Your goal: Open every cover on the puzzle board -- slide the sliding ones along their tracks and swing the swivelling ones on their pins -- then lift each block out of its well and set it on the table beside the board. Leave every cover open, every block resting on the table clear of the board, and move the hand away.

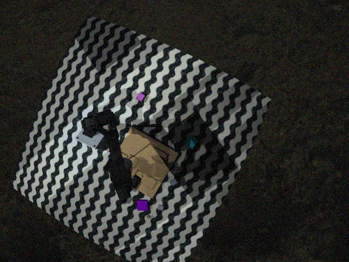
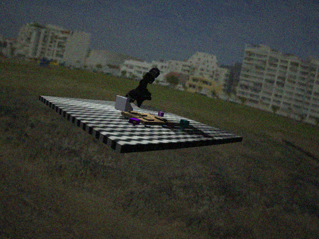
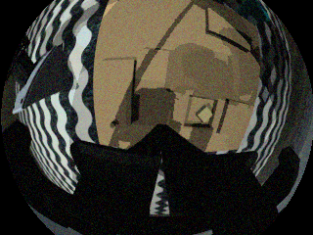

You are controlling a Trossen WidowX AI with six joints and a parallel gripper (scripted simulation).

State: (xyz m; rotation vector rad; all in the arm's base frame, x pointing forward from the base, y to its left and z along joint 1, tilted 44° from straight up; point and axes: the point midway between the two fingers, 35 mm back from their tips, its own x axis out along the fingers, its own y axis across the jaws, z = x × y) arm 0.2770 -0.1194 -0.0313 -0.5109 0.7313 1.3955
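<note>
Right now the tan puzzle board is 7 cm to the left of my gripper tip, 6 cm below it and 4 cm ahead of it. The rest, counted from my gripper tip: grey bit (34 cm to the left, 21 cm ahead, 8 cm below); then teal block (27 cm to the left, 26 cm ahead, 6 cm below); then purple block (17 cm to the right, 14 cm ahead, 7 cm below).
</note>
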